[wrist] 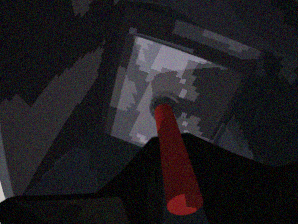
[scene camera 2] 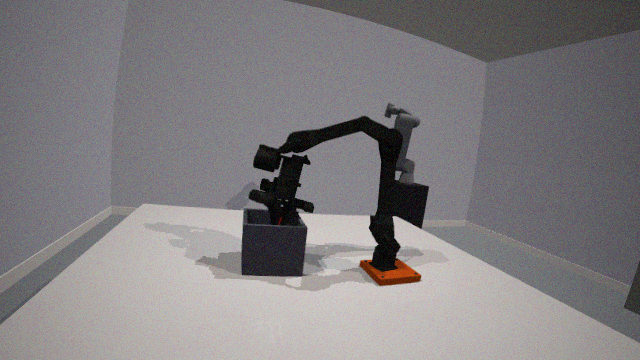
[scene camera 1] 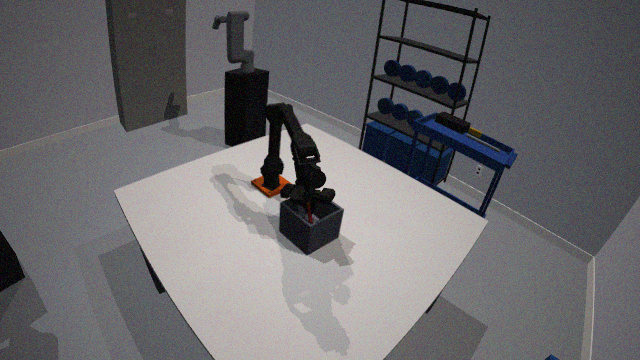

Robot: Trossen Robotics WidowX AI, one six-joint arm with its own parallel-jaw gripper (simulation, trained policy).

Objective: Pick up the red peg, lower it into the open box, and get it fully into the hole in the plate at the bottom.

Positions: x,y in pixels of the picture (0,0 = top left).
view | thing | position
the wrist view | my gripper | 170,141
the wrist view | red peg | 181,186
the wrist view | dark box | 65,65
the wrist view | plate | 199,89
